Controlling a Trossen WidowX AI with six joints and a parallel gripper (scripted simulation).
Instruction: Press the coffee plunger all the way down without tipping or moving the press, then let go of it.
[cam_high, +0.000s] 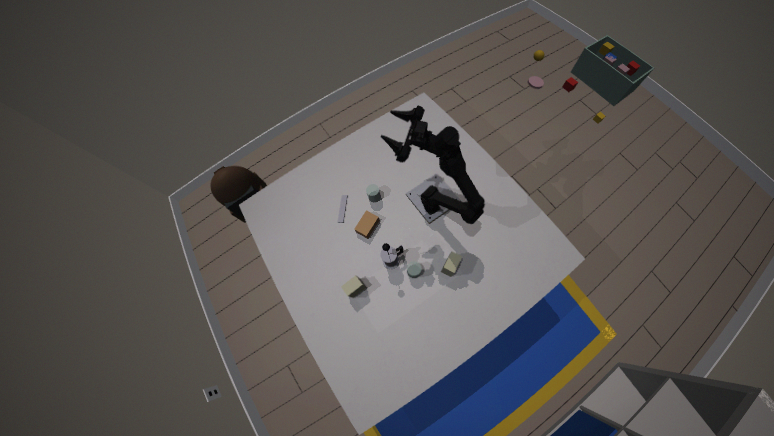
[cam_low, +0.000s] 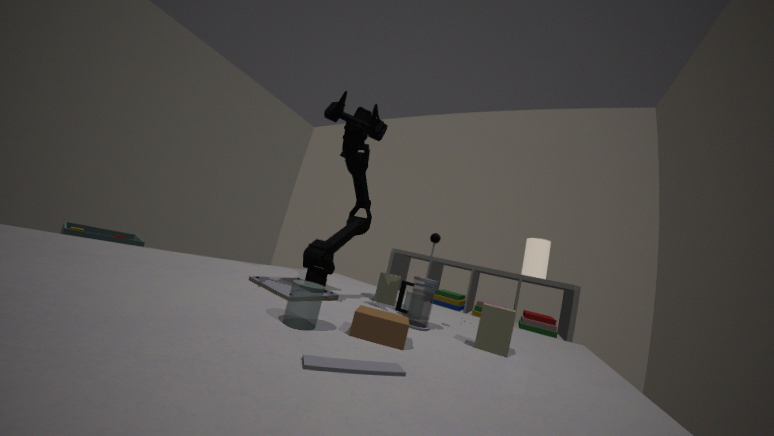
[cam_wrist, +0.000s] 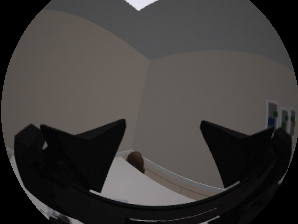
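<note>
My gripper tip is now 16 cm short of the coffee press, 26 cm to the right of it and 44 cm above it.
</note>
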